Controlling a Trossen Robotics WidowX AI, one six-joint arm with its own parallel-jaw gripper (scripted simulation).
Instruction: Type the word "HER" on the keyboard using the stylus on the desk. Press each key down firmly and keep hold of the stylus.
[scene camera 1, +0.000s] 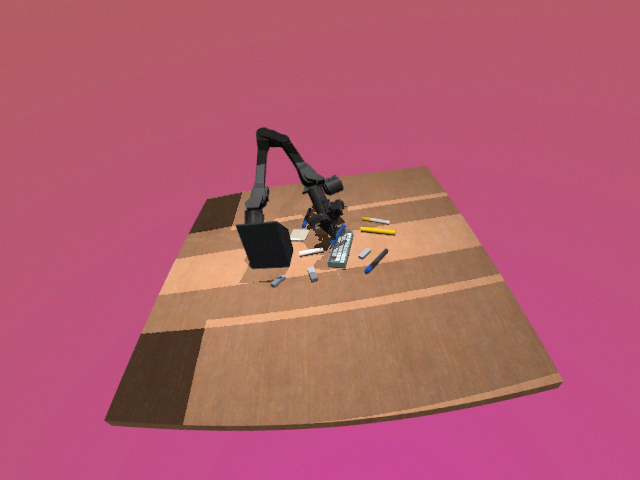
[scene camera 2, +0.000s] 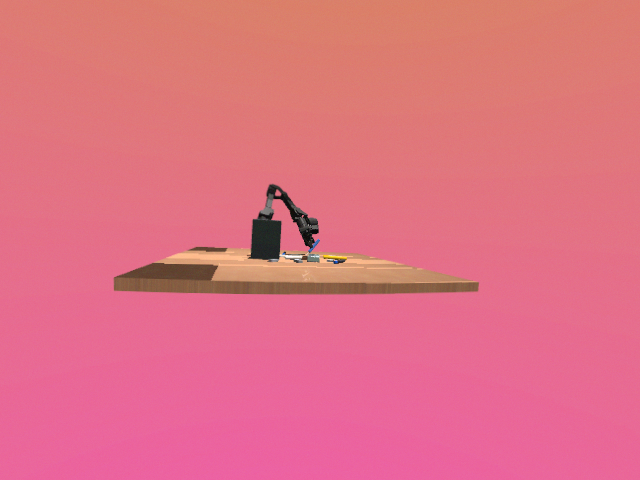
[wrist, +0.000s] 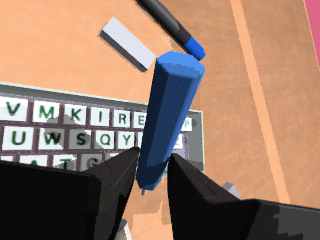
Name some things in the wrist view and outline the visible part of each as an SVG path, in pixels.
My gripper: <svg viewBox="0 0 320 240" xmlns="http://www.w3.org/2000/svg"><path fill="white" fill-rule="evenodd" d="M171 153L167 168L167 192L173 240L320 240L320 209L256 198L240 200L207 177L179 154ZM140 147L133 146L82 172L0 159L0 240L114 240L134 184Z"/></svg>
A blue stylus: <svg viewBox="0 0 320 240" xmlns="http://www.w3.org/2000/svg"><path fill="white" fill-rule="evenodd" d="M192 55L168 51L156 58L135 177L139 188L142 189L142 196L146 195L147 190L153 191L161 181L205 72L205 67Z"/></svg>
A grey block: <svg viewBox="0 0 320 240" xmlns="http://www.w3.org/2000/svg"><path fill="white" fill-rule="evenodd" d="M113 16L102 29L99 36L144 73L148 70L156 56Z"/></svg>
